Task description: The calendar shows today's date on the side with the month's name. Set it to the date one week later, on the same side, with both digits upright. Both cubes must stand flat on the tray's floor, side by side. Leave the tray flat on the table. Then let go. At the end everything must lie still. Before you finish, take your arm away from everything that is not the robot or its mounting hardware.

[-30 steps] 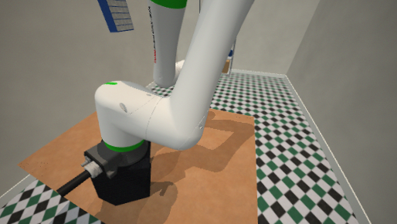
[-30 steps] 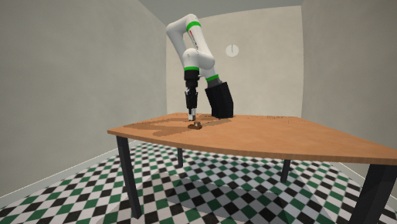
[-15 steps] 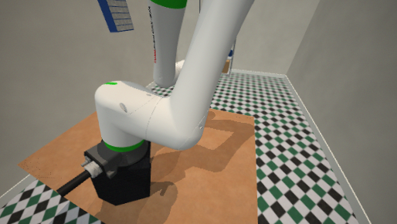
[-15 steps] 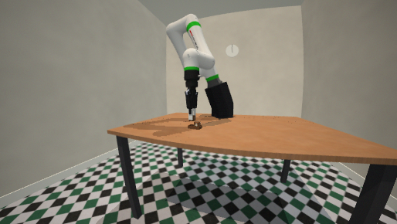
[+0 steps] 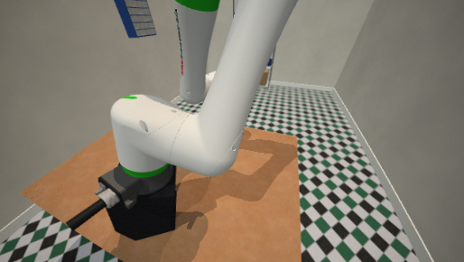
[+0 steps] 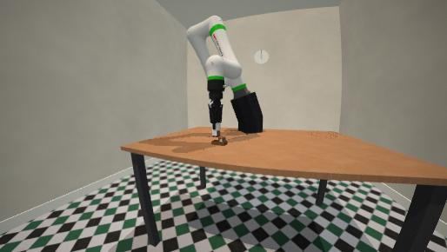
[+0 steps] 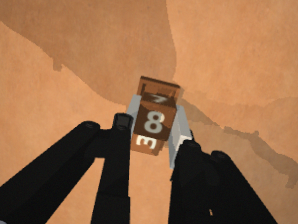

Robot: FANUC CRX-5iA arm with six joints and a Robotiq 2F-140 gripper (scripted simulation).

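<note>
My hand is 2 cm to the right of the brown calendar tray and 7 cm above it. From my hand the other things lie so: brown cube 3 cm below.
</note>
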